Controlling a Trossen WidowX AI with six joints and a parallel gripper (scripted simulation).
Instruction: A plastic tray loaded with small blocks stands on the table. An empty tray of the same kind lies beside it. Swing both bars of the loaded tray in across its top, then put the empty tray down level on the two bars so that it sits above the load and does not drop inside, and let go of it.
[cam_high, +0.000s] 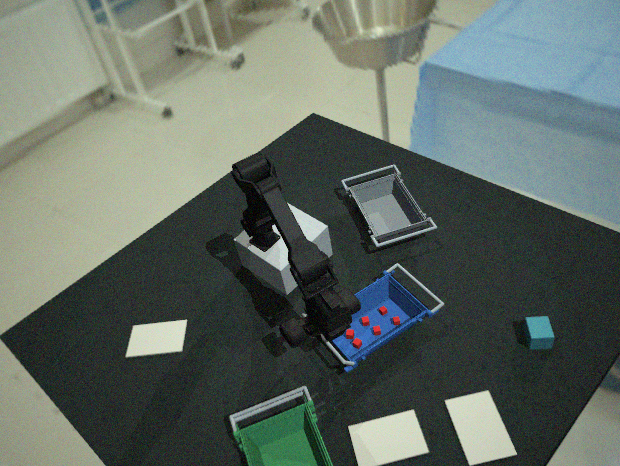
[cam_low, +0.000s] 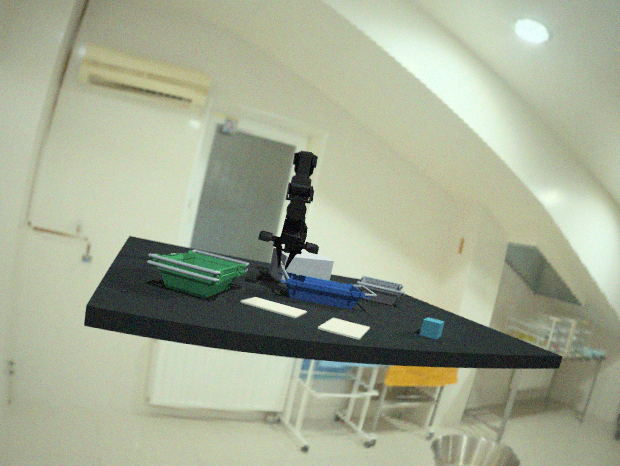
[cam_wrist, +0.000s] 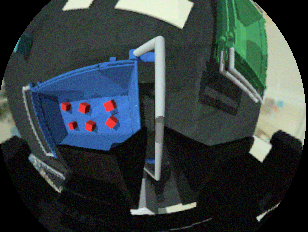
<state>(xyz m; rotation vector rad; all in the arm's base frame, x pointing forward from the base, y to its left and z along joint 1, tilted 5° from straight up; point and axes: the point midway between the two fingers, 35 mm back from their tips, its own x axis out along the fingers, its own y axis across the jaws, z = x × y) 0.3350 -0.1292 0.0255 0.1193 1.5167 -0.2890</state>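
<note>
The grey tray is 48 cm to the left of my gripper tip, 19 cm behind it and 3 cm below it. From my gripper tip the other things lie so: teal block 36 cm ahead, 34 cm to the left, 5 cm below.
</note>
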